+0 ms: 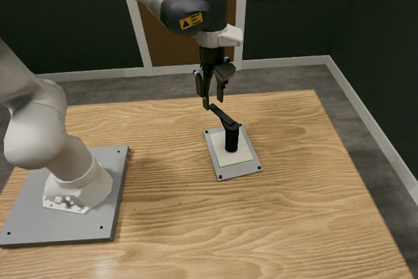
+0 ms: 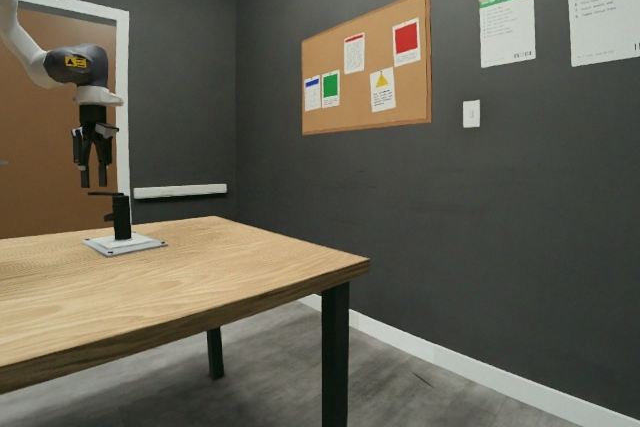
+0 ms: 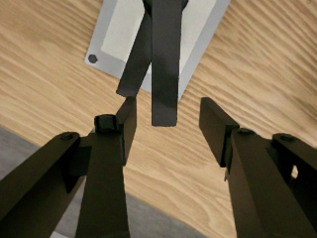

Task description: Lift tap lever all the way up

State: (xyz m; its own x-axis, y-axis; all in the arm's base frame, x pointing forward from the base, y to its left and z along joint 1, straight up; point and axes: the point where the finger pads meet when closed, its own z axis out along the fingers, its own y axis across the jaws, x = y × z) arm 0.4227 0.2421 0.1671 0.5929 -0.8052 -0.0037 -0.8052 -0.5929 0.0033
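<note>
My gripper is now 3 cm short of the lever, 3 cm to the left of it and 5 cm above it. Round my hand: tap (4 cm ahead, 6 cm to the right, 9 cm below).
</note>
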